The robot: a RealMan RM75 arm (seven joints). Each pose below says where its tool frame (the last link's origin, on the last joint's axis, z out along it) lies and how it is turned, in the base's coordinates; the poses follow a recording.
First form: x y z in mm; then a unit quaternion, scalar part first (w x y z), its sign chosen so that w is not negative.
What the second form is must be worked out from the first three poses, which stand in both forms.
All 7 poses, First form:
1: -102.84, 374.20, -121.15, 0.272, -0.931, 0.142, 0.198
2: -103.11, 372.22, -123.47, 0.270, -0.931, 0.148, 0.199
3: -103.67, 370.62, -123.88, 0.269, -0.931, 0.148, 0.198
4: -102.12, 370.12, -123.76, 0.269, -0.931, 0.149, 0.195
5: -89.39, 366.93, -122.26, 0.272, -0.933, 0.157, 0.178
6: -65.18, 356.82, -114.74, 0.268, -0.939, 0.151, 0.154
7: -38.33, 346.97, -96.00, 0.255, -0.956, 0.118, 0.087
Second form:
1: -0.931, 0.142, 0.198, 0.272, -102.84, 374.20, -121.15
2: -0.931, 0.148, 0.199, 0.270, -103.11, 372.22, -123.47
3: -0.931, 0.148, 0.198, 0.269, -103.67, 370.62, -123.88
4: -0.931, 0.149, 0.195, 0.269, -102.12, 370.12, -123.76
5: -0.933, 0.157, 0.178, 0.272, -89.39, 366.93, -122.26
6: -0.939, 0.151, 0.154, 0.268, -65.18, 356.82, -114.74
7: -0.956, 0.118, 0.087, 0.255, -38.33, 346.97, -96.00
